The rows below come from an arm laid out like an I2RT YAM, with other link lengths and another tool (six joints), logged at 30 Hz.
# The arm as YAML. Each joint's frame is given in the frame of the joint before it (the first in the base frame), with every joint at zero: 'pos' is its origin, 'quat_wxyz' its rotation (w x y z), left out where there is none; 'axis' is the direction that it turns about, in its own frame. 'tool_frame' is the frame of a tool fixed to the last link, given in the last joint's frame.
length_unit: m
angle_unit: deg
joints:
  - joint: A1
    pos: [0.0, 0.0, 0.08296]
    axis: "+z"
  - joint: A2
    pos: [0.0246, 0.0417, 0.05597]
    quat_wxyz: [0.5, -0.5, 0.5, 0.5]
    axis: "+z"
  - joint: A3
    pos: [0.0, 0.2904, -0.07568]
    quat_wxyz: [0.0, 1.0, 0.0, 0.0]
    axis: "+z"
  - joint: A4
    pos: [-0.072, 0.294, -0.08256]
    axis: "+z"
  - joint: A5
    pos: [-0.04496, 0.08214, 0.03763]
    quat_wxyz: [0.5, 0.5, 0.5, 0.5]
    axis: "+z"
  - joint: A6
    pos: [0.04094, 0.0, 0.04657]
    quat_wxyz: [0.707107, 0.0, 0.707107, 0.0]
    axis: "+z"
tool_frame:
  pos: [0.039, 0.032, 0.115]
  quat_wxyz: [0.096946, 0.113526, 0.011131, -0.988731]
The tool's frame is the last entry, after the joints.
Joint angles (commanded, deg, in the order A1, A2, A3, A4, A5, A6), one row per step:
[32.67, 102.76, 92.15, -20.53, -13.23, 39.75]
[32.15, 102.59, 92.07, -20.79, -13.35, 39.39]
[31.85, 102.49, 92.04, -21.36, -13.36, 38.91]
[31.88, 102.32, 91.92, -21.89, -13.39, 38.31]
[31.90, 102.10, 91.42, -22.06, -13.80, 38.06]
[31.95, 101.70, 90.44, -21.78, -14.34, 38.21]
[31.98, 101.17, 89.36, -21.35, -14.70, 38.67]
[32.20, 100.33, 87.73, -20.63, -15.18, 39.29]
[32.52, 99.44, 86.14, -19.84, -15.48, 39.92]
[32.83, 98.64, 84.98, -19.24, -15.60, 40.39]
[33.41, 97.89, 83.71, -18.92, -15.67, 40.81]
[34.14, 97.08, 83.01, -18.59, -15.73, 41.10]
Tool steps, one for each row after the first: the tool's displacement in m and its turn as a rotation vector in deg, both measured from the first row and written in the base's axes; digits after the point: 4 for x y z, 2 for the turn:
[0.0018, -0.0049, 0.0003, -0.25, -0.05, -0.24]
[0.0023, -0.0082, -0.0007, -0.79, 0.07, -0.28]
[0.0006, -0.0086, -0.0016, -1.37, 0.10, 0.08]
[-0.0017, -0.0084, -0.0044, -1.57, 0.43, 0.58]
[-0.0048, -0.0079, -0.0083, -1.39, 0.93, 1.02]
[-0.0080, -0.0084, -0.0115, -1.03, 1.43, 1.11]
[-0.0136, -0.0078, -0.0156, -0.50, 2.02, 1.42]
[-0.0196, -0.0068, -0.0187, 0.03, 2.44, 1.67]
[-0.0245, -0.0059, -0.0194, 0.46, 2.58, 1.84]
[-0.0315, -0.0033, -0.0227, 0.60, 3.05, 2.26]
[-0.0384, 0.0011, -0.0202, 1.01, 2.89, 2.90]

